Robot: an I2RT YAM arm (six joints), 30 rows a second.
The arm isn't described. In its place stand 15 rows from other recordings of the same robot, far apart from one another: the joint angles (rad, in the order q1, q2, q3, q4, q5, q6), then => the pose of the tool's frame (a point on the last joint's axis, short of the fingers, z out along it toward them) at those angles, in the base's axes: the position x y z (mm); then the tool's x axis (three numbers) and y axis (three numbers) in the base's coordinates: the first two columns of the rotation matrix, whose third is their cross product.
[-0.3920, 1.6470, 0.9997, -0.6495, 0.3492, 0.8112] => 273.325 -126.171 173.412 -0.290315 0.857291 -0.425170 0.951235 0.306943 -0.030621
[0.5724, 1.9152, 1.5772, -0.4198, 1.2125, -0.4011] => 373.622 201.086 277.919 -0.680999 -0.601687 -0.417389 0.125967 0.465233 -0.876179
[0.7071, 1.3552, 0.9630, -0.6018, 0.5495, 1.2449] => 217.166 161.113 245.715 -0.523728 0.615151 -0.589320 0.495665 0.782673 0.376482
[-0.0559, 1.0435, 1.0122, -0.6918, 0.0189, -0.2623] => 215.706 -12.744 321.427 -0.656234 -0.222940 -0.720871 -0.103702 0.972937 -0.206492
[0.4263, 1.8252, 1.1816, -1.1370, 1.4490, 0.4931] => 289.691 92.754 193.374 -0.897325 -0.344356 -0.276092 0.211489 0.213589 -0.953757
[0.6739, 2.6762, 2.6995, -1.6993, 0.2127, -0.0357] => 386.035 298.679 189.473 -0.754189 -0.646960 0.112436 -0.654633 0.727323 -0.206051
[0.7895, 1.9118, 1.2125, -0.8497, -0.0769, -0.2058] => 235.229 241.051 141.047 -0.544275 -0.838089 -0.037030 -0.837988 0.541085 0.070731
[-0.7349, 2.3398, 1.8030, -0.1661, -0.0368, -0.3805] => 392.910 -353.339 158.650 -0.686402 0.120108 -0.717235 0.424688 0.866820 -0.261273
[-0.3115, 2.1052, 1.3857, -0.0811, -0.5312, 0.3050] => 434.986 -121.112 149.217 -0.673164 0.488750 -0.554954 0.136984 0.819879 0.555907
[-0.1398, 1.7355, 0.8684, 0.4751, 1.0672, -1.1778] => 344.043 -79.900 191.116 -0.947412 -0.316864 -0.044810 -0.016770 0.188988 -0.981836
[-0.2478, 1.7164, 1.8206, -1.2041, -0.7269, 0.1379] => 336.750 -60.794 370.213 -0.870725 0.326247 -0.367969 0.010782 0.760737 0.648970
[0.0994, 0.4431, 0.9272, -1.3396, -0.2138, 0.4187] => 40.810 11.661 311.696 -0.782010 0.321298 -0.534067 0.090301 0.906251 0.412982
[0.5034, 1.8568, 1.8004, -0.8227, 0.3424, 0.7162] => 365.834 187.829 330.053 -0.684043 0.329273 -0.650895 0.241646 0.944225 0.223710
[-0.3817, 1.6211, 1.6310, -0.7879, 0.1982, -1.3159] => 327.064 -138.832 363.156 -0.643599 -0.763987 -0.045874 -0.505395 0.469237 -0.724149
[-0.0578, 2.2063, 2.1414, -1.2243, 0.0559, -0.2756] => 454.646 -28.300 264.716 -0.942731 -0.217603 -0.252797 -0.190554 0.973392 -0.127265
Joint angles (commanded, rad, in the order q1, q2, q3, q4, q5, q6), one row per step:
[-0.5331 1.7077 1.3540 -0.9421 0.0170 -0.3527]
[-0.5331 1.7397 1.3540 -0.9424 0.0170 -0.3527]
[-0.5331 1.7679 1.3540 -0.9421 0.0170 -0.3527]
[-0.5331 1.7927 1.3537 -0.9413 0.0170 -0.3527]
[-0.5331 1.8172 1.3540 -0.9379 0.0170 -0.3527]
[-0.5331 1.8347 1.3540 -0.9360 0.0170 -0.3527]
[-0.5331 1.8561 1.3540 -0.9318 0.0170 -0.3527]
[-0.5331 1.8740 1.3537 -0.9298 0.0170 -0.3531]
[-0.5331 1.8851 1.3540 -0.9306 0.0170 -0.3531]
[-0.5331 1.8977 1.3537 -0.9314 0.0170 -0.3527]
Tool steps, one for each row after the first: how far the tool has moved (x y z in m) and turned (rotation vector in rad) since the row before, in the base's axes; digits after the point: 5 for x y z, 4 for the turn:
[0.00335 -0.00197 -0.01020 0.0164 0.0278 0.0000]
[0.00277 -0.00163 -0.00907 0.0142 0.0240 0.0000]
[0.00226 -0.00133 -0.00812 0.0123 0.0209 0.0000]
[0.00239 -0.00141 -0.00788 0.0106 0.0179 0.0000]
[0.00152 -0.00090 -0.00574 0.0079 0.0134 0.0000]
[0.00192 -0.00113 -0.00703 0.0087 0.0148 0.0000]
[0.00132 -0.00078 -0.00602 0.0082 0.0140 0.0004]
[0.00066 -0.00039 -0.00365 0.0059 0.0100 0.0000]
[0.00061 -0.00036 -0.00431 0.0070 0.0118 -0.0004]

